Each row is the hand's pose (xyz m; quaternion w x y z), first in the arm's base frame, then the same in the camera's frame.
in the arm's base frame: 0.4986 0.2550 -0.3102 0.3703 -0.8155 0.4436 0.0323
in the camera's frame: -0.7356 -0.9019 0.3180 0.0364 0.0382 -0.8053 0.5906
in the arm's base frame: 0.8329 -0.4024 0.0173 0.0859 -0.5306 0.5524 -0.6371
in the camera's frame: -1.2392 -0.4428 0.7504 0.5986 -0.3636 -0.4256 0.5730
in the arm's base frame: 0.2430 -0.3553 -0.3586 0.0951 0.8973 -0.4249 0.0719
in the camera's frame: -1.0633 -0.3788 0.0748 0.3216 -0.0887 -0.9126 0.2362
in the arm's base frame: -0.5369 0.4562 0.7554 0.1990 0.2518 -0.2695 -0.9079
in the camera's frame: 0.4334 0.0347 0.3859 0.6694 0.0545 0.6465 0.3618
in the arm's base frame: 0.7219 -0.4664 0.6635 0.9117 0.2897 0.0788 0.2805
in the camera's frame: -0.9368 -0.0041 1.1378 0.6742 -0.1791 -0.2809 -0.6591
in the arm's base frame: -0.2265 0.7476 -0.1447 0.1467 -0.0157 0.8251 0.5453
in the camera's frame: 0.0761 -0.7936 -0.0357 0.6535 0.5612 0.4633 -0.2082
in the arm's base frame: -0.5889 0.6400 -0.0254 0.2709 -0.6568 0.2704 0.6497
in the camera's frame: 0.2429 -0.4762 -0.2048 0.4810 -0.2012 0.8292 -0.2015
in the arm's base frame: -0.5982 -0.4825 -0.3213 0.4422 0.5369 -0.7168 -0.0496
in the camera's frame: -0.6953 0.1477 -0.4844 0.1722 -0.5618 -0.8062 -0.0684
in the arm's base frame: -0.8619 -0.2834 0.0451 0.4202 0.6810 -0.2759 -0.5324
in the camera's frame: -0.2482 0.3340 -0.3906 0.1275 0.0439 0.9295 0.3434
